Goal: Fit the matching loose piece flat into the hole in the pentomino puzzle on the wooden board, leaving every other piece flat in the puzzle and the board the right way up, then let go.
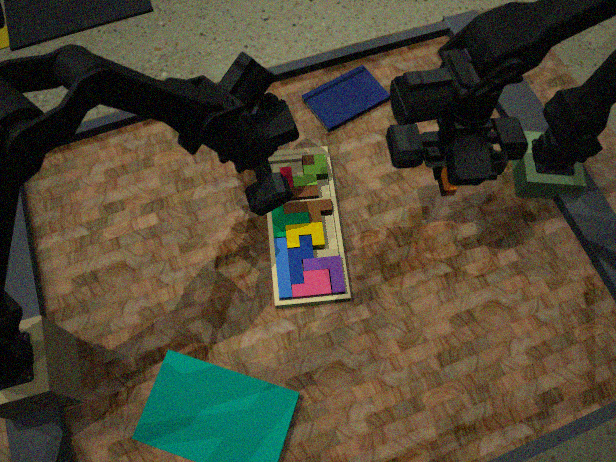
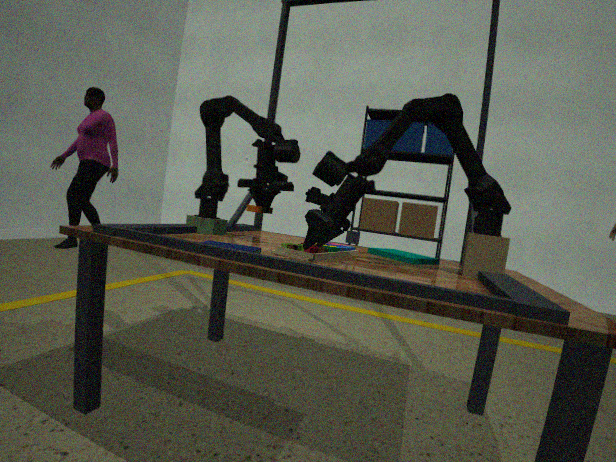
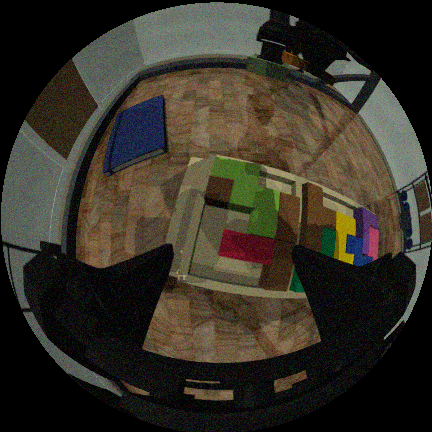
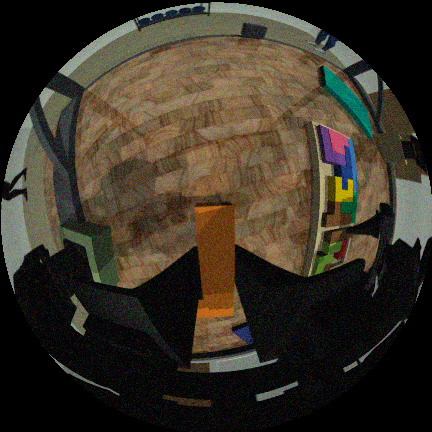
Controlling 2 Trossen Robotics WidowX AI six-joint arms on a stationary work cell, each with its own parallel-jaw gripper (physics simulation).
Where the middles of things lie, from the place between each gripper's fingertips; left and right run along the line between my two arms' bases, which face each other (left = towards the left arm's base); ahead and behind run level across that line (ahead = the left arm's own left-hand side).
My right hand is 13 cm short of the lime green piece point(image 3: 261, 203), 16 cm to the right of it and 8 cm above it. Also, from my right hand: teal sheet point(image 1: 193, 403) (17 cm behind, 44 cm to the left, 8 cm below); then orange L-shaped piece point(image 4: 214, 221) (1 cm ahead, 1 cm to the right, 1 cm above); then wooden puzzle board point(image 1: 292, 158) (5 cm ahead, 21 cm to the left, 8 cm below).
Right now my left hand is 40 mm to the left of the lime green piece, 10 mm past it and 10 mm above it. Round my left hand: teal sheet: 310 mm behind, 230 mm to the left, 20 mm below; then orange L-shaped piece: 210 mm to the right, 130 mm behind, 80 mm above; then wooden puzzle board: 80 mm behind, 20 mm below.
